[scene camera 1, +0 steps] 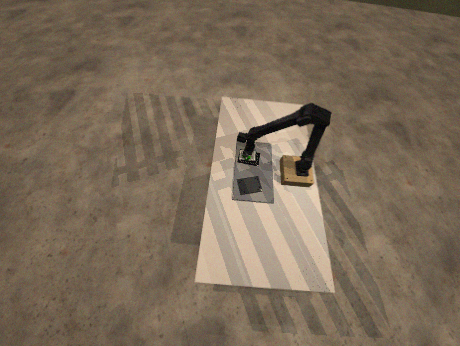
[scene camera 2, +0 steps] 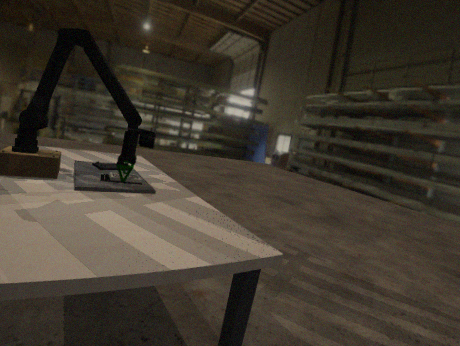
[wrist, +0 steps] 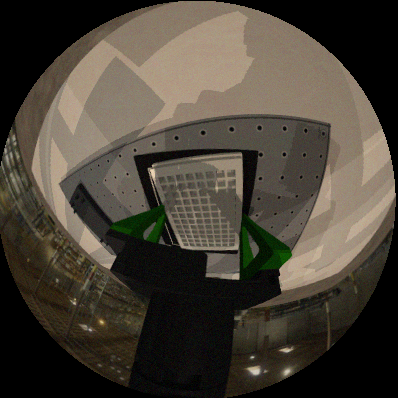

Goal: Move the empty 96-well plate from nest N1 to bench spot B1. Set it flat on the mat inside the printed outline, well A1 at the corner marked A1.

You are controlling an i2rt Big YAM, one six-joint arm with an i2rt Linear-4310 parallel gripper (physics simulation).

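Frame: origin at the arm's base, x ahead, y left, z up, level; metres.
Seen in the pictures: gripper, fingertip midpoint: (scene camera 1: 247, 155) (scene camera 2: 124, 178) (wrist: 204, 212); arm's base, origin of the base link: (scene camera 1: 301, 168) (scene camera 2: 25, 150).
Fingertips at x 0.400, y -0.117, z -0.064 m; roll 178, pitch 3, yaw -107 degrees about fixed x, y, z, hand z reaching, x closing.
Observation:
Offsets run from my fingertips to a thing's top centre. "spot": to the spot under its first point. Level surfaces: height alone.
The clear 96-well plate @(dx +0.003, dy +0.000, dz +0.015 m) (scene camera 1: 248, 157) (wrist: 202, 207) sits between my green fingers. My gripper (scene camera 1: 248, 155) (scene camera 2: 124, 172) (wrist: 204, 212) is shut on the plate across its short sides, pointing straight down. The plate is level over the black mat @(dz -0.003 m) (wrist: 251, 178) at the far end of the grey perforated board (scene camera 1: 266, 161) (scene camera 2: 88, 178) (wrist: 293, 174). It lies inside the mat's white outline @(spot: dx +0.050, dy +0.053, dz -0.003 m) (wrist: 150, 178). I cannot tell whether it touches the mat. The dark square nest @(dx -0.019, dy +0.256, dz +0.017 m) (scene camera 1: 249, 185) (wrist: 85, 209) stands empty at the board's other end.
The arm's wooden base block (scene camera 1: 290, 171) stands right of the board on the striped white table @(dz -0.018 m) (scene camera 1: 263, 247) (scene camera 2: 160, 233). Shelving racks (scene camera 2: 352, 137) stand far off in the warehouse hall.

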